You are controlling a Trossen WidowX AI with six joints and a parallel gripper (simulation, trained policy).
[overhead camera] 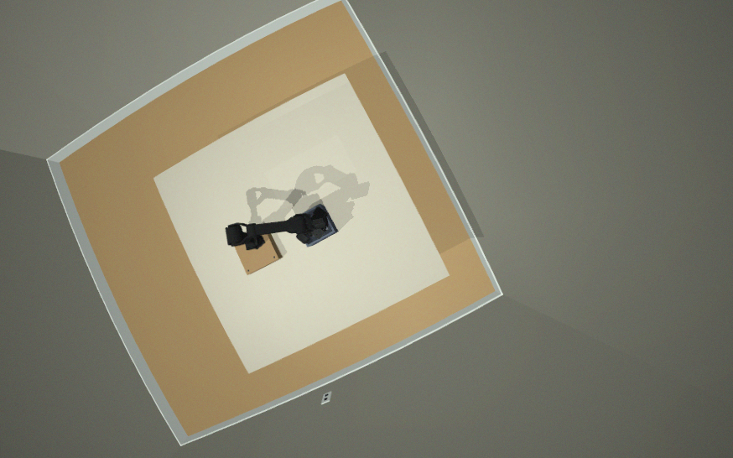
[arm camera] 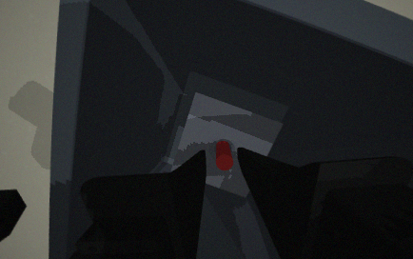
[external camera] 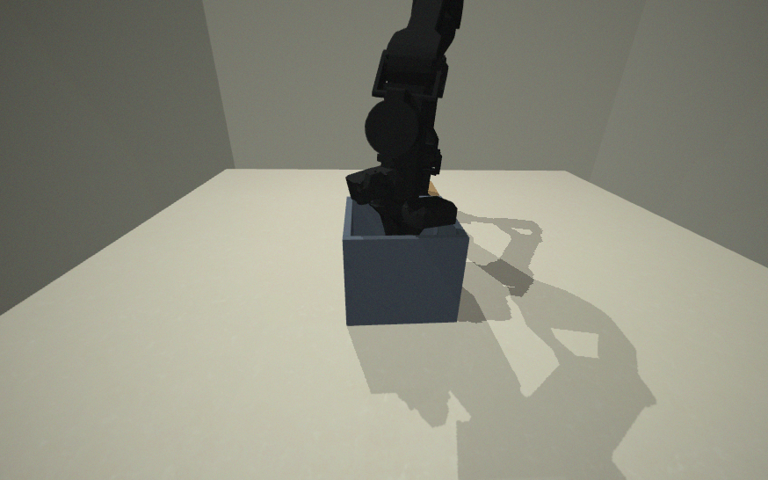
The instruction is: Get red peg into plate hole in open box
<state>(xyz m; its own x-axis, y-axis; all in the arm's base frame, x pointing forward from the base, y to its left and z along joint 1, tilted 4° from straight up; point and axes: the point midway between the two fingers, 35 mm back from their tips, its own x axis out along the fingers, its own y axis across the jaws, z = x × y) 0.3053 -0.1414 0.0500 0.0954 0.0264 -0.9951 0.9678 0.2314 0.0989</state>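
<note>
Right now my gripper tip is 30 mm above the red peg. From my gripper tip the other things lie so: pale plate: 30 mm below.
</note>
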